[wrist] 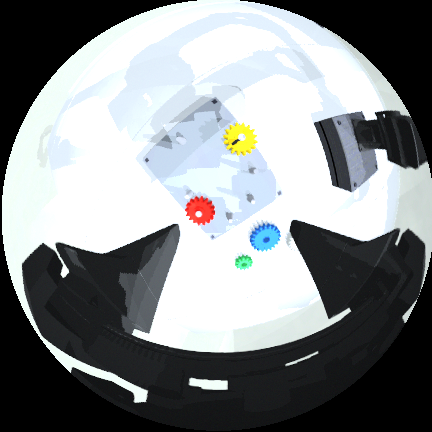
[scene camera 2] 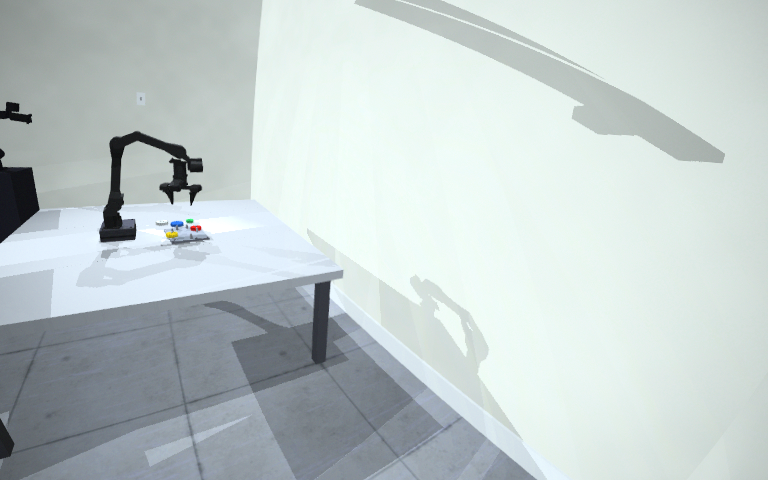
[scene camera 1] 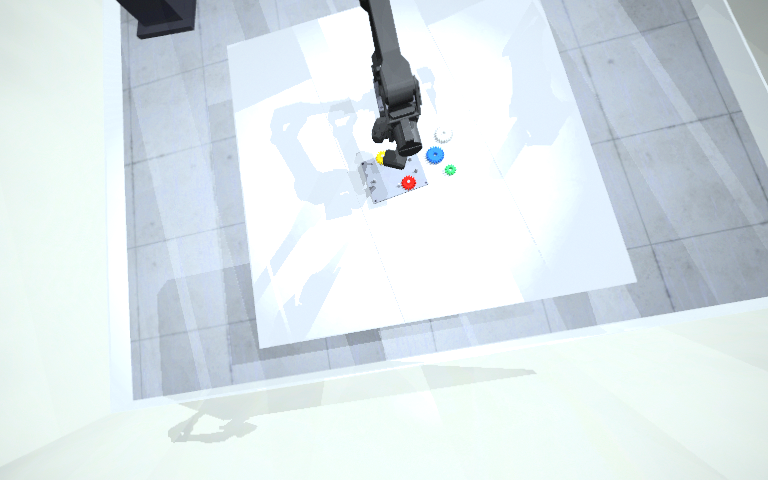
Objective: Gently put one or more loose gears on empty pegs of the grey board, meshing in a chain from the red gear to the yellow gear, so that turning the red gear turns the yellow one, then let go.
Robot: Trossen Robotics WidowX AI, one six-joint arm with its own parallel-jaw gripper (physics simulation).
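Where they show: gripper, fingertip midpoint: (wrist: 236, 227) (scene camera 2: 181, 205); arm's base, origin of the base link: (wrist: 361, 134) (scene camera 2: 113, 226).
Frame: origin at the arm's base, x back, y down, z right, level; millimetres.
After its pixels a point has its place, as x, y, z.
The grey board (scene camera 1: 390, 189) @[-377, 48, 11] (wrist: 172, 170) @[-377, 48, 27] lies on the table with the red gear (scene camera 1: 408, 182) @[-364, 27, -57] (scene camera 2: 195, 228) @[-358, 35, -33] (wrist: 200, 210) @[-355, 31, -55] and the yellow gear (scene camera 1: 380, 157) @[-257, 31, 41] (scene camera 2: 171, 234) @[-254, 33, 50] (wrist: 240, 139) @[-256, 26, 28] on it, apart, near different edges. Several bare pegs stand on the board. The loose blue gear (scene camera 1: 434, 155) @[-270, 38, -157] (scene camera 2: 176, 224) @[-260, 44, -142] (wrist: 265, 237) @[-258, 54, -167], small green gear (scene camera 1: 450, 169) @[-317, 48, -212] (scene camera 2: 189, 220) @[-322, 40, -197] (wrist: 243, 262) @[-322, 51, -217] and white gear (scene camera 1: 443, 134) @[-191, 39, -195] (scene camera 2: 161, 222) @[-183, 41, -175] lie beside the board. The white gear is mostly hidden behind a finger in the wrist view. My gripper (scene camera 2: 181, 203) @[-301, -82, -43] (wrist: 236, 227) @[-301, -82, -43] is wide open and empty, above the board and gears.
The arm's base (scene camera 2: 117, 230) @[-27, 6, 44] (wrist: 350, 152) @[-65, -2, -31] stands on the white table (scene camera 1: 453, 254) @[-628, 56, -198] (scene camera 2: 271, 254) @[-679, 56, 309]. A dark stand (scene camera 1: 167, 16) (scene camera 2: 16, 198) is beyond the table. A wall (scene camera 2: 509, 226) rises past the table's far side.
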